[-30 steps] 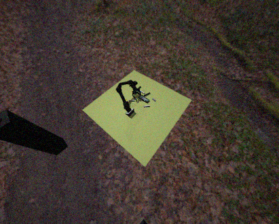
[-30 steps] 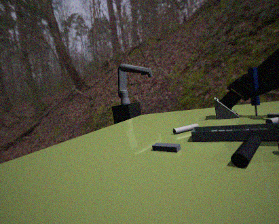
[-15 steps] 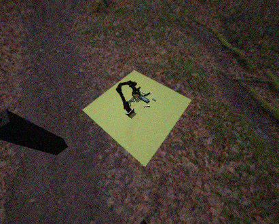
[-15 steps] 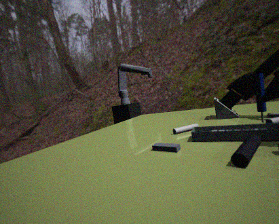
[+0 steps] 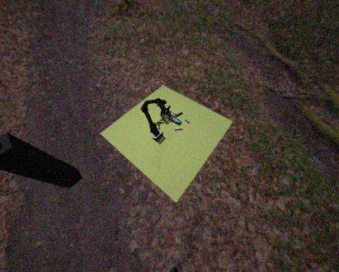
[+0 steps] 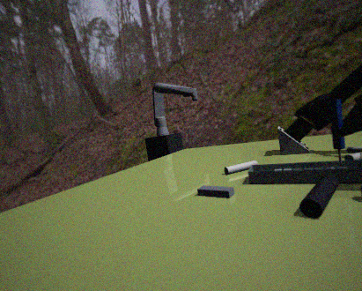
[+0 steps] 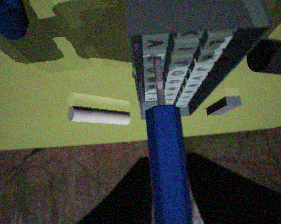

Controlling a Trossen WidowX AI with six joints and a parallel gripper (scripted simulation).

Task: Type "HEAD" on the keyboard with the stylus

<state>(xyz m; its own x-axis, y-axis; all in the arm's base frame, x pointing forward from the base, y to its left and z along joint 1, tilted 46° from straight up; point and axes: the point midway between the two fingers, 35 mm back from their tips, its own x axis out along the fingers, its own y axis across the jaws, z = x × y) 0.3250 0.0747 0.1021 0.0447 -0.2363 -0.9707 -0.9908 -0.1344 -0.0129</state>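
My gripper tip is 140 mm short of the dark cylinder, 70 mm above it and 40 mm to the left of it. The rest, counted from my gripper tip: grey block 200 mm to the right, 140 mm ahead, 70 mm below; then blue stylus 10 mm below.
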